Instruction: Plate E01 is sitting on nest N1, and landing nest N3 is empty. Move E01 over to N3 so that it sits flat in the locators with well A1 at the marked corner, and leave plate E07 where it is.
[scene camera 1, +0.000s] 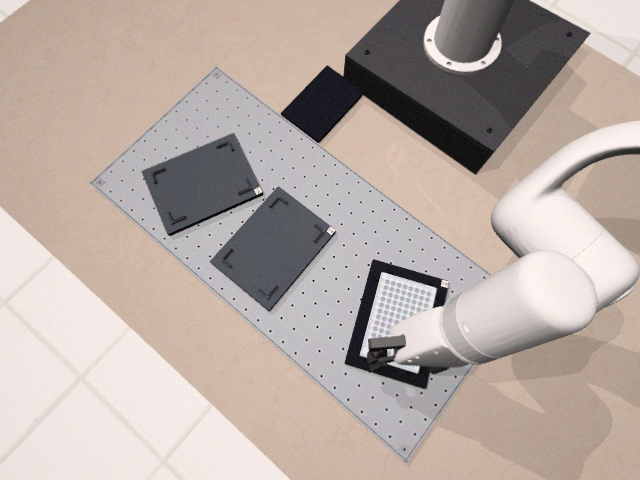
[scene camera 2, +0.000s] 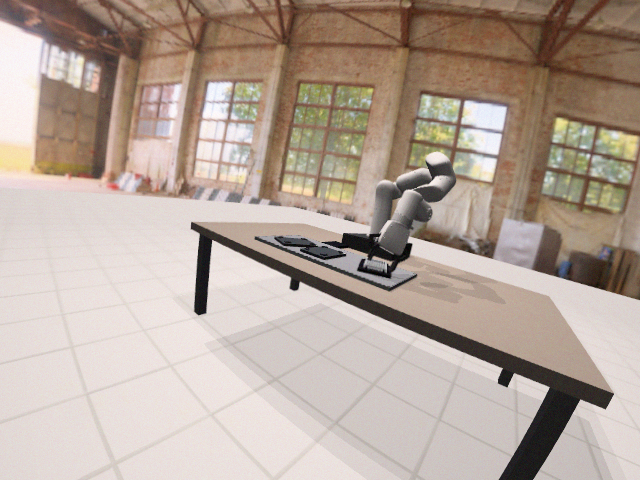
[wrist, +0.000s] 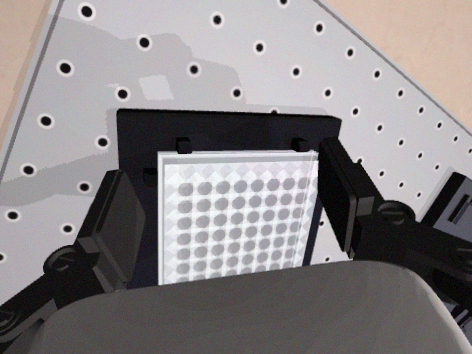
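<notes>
A white multi-well plate (scene camera 1: 405, 297) (scene camera 2: 375, 266) (wrist: 235, 215) sits on the black nest (scene camera 1: 363, 315) (wrist: 225, 127) at the right of the board. No E01 or E07 label is readable, and a separate second plate does not show. My gripper (scene camera 1: 408, 360) (wrist: 225, 179) is open over the plate, one finger on each side. In the wrist view the right finger is close to the plate's edge; the left has a wider gap. The gripper body hides the plate's near end. Two empty dark grey nests, the middle one (scene camera 1: 273, 248) and the far-left one (scene camera 1: 201, 183), have corner locators; which is N3 is not readable.
The nests stand on a perforated grey board (scene camera 1: 330, 289) (wrist: 165, 75) on the table (scene camera 1: 67, 93) (scene camera 2: 491, 320). A flat black pad (scene camera 1: 321, 103) lies beside the black robot base block (scene camera 1: 413, 87). Each nest has a small white marker at one corner in scene camera 1.
</notes>
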